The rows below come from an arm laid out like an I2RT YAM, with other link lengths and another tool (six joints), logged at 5 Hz.
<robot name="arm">
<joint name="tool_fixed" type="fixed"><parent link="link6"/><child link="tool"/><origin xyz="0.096 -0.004 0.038" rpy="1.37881 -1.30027 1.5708"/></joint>
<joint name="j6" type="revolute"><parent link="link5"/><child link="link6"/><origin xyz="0.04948 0 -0.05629" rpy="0 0 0"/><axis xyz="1 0 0"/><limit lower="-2.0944" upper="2.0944"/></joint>
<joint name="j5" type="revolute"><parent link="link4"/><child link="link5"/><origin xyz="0.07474 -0.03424 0.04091" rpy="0 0 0"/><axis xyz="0 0 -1"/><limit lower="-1.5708" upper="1.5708"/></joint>
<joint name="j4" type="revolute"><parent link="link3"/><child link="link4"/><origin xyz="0.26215 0.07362 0.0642" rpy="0 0 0"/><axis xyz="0 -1 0"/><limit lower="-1.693" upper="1.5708"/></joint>
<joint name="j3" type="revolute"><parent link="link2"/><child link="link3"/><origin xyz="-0.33 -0.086 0" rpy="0 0 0"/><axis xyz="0 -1 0"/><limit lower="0" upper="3.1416"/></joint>
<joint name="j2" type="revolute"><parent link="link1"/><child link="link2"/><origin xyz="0.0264 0.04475 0.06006" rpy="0 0 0"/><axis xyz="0 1 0"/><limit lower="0" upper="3.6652"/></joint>
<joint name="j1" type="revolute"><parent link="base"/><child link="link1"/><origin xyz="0 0 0.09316" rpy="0 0 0"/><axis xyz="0 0 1"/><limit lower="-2.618" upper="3.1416"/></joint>
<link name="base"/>
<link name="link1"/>
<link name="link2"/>
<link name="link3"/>
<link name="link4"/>
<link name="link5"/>
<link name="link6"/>
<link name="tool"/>
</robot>
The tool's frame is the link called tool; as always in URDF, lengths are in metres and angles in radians.
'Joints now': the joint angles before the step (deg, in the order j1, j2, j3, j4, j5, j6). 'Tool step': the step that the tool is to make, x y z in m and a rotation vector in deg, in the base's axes. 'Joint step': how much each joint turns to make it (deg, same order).
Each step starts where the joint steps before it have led.
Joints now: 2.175 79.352 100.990 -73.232 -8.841 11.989
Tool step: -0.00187 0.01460 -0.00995 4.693 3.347 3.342
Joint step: -0.002 1.006 -0.109 -2.011 -5.859 0.217
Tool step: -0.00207 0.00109 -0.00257 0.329 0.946 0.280
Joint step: 0.001 0.086 -0.044 -0.809 -0.459 -0.022
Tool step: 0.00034 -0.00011 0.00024 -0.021 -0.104 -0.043
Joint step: 0.001 0.000 -0.001 0.110 0.045 0.023
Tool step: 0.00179 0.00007 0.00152 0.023 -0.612 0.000
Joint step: 0.001 0.001 0.002 0.611 0.001 0.000
